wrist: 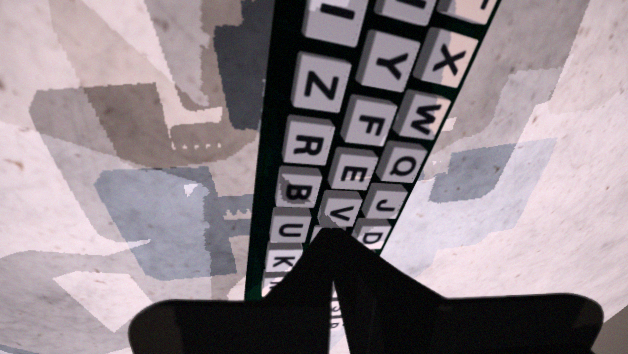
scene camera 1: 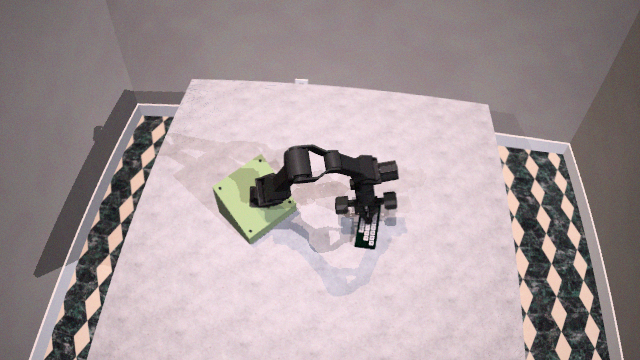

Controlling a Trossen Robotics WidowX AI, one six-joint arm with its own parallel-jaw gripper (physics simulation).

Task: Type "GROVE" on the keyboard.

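Places are measured from the arm's base along level axes (x down, y left, z ahead), in metres.
Pixels of known places: gripper, fingertip midpoint: (wrist: pixel 330 237) (scene camera 1: pixel 368 223); arm's base, link origin: (scene camera 1: pixel 259 197).
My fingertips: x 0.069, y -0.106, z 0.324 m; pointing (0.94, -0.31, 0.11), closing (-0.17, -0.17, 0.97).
Note:
Ahead of a thing's pixels: the offset from my fingertips to its top centre. Level surfaces: height alone.
The keyboard {dx -0.003, dy +0.011, dz +0.004 m} (scene camera 1: pixel 359 243) (wrist: pixel 272 100) is a narrow dark green board with white letter keys, lying on the table under my gripper. My gripper (scene camera 1: pixel 368 220) (wrist: pixel 330 237) is shut and empty, pointing down over it. In the wrist view the fingertips are at the lower edge of the V key {dx -0.003, dy +0.016, dz +0.005 m} (wrist: pixel 340 209) and cover most of the key below it, whose letter is hidden. Whether they touch a key, I cannot tell. The E key {dx -0.003, dy +0.033, dz +0.011 m} (wrist: pixel 353 172) and R key {dx -0.003, dy +0.047, dz -0.003 m} (wrist: pixel 309 144) show clearly above the tips. The O key does not show in the wrist view.
The arm's base stands on a light green wedge block (scene camera 1: pixel 235 202) at the left of the keyboard. Both are on a pale stone-like table {dx +0.013 m} (scene camera 1: pixel 300 310). Shadows of the arm fall across the table and the keys. Patterned floor (scene camera 1: pixel 555 280) shows beyond the table's sides.

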